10 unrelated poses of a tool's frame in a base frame.
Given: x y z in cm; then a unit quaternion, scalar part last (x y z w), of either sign.
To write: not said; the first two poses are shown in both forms.
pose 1, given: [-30.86, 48.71, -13.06, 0.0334, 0.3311, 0.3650, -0.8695]
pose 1, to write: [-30.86, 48.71, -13.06, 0.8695, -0.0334, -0.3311, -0.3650]
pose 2, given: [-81.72, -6.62, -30.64, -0.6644, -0.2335, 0.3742, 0.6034]
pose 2, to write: [-81.72, -6.62, -30.64, 0.6034, -0.6644, -0.2335, 0.3742]
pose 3, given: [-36.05, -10.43, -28.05, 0.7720, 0.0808, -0.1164, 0.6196]
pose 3, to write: [-36.05, -10.43, -28.05, 0.6196, 0.7720, 0.0808, -0.1164]
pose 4, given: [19.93, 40.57, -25.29, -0.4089, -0.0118, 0.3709, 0.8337]
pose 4, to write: [19.93, 40.57, -25.29, 0.8337, -0.4089, -0.0118, 0.3709]
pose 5, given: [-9.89, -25.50, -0.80, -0.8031, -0.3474, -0.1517, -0.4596]
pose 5, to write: [-9.89, -25.50, -0.80, 0.4596, 0.8031, 0.3474, 0.1517]
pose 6, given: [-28.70, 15.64, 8.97, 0.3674, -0.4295, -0.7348, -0.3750]
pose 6, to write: [-28.70, 15.64, 8.97, 0.3750, -0.3674, 0.4295, 0.7348]
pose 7, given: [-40.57, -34.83, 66.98, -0.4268, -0.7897, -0.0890, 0.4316]
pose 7, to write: [-40.57, -34.83, 66.98, 0.4316, -0.4268, -0.7897, -0.0890]
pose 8, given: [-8.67, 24.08, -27.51, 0.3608, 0.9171, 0.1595, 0.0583]
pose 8, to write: [-8.67, 24.08, -27.51, 0.0583, 0.3608, 0.9171, 0.1595]
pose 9, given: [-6.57, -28.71, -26.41, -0.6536, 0.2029, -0.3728, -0.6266]
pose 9, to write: [-6.57, -28.71, -26.41, 0.6266, 0.6536, -0.2029, 0.3728]
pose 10, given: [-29.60, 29.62, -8.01, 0.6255, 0.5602, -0.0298, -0.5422]
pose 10, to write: [-29.60, 29.62, -8.01, 0.5422, -0.6255, -0.5602, 0.0298]
